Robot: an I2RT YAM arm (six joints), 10 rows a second.
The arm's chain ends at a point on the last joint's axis. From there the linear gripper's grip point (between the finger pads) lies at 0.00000 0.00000 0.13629 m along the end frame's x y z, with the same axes.
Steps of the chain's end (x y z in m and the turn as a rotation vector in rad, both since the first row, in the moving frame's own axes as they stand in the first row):
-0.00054, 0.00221, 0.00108, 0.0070, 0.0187, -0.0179
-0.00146, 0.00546, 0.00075, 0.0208, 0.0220, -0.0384
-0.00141, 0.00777, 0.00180, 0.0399, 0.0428, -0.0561
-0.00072, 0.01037, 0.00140, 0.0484, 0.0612, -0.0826
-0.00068, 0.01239, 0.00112, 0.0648, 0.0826, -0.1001
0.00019, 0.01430, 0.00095, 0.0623, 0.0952, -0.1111
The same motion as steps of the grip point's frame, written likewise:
0.00200, 0.00123, 0.00105, 0.0070, 0.0187, -0.0179
0.00148, 0.00257, 0.00069, 0.0208, 0.0220, -0.0384
0.00426, 0.00217, 0.00157, 0.0399, 0.0428, -0.0561
0.00733, 0.00344, 0.00099, 0.0484, 0.0612, -0.0826
0.01010, 0.00303, 0.00037, 0.0648, 0.0826, -0.1001
0.01264, 0.00513, 0.00007, 0.0623, 0.0952, -0.1111

